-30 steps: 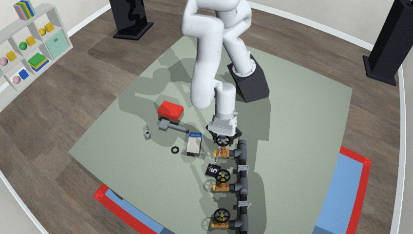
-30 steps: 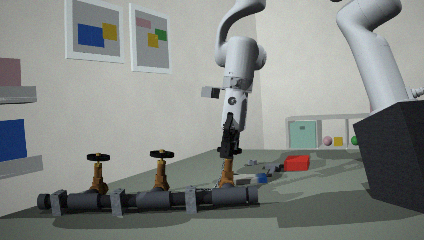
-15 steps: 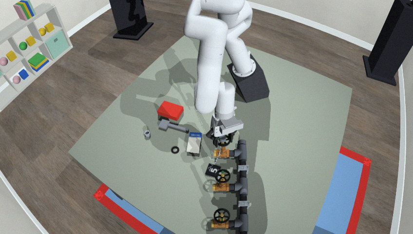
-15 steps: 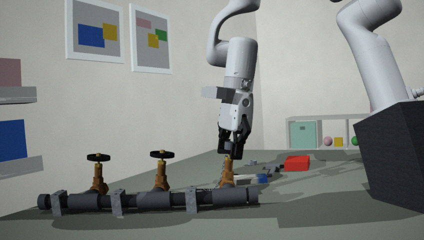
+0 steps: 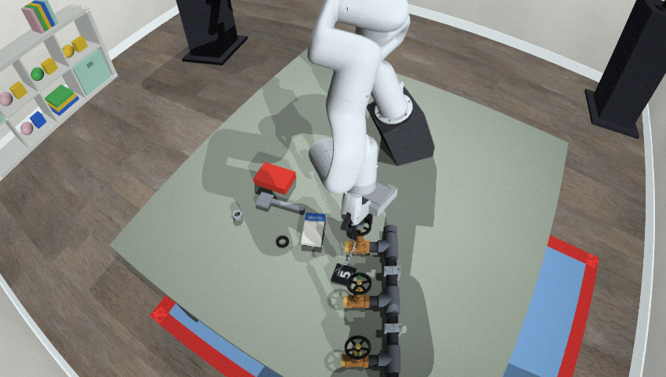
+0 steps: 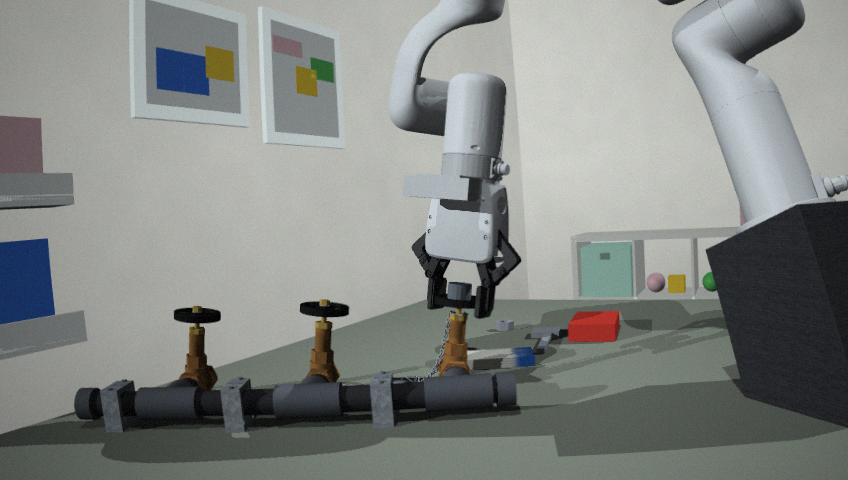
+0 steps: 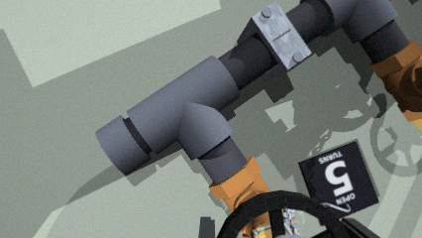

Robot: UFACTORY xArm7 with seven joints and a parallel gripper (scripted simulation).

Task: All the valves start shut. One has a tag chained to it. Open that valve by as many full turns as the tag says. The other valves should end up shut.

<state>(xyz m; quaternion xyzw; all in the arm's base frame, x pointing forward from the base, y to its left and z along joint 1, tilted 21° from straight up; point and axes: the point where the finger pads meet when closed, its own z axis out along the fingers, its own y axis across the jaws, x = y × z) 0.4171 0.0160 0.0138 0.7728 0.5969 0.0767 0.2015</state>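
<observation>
Right now my hand is 20 mm below the grey cap. From my hand the other things lie so: black washer: 230 mm to the right, 120 mm below, 50 mm ahead; then blue box: 150 mm to the right, 110 mm below, 10 mm behind; then black tag: 120 mm below, 100 mm ahead, 20 mm to the right.
</observation>
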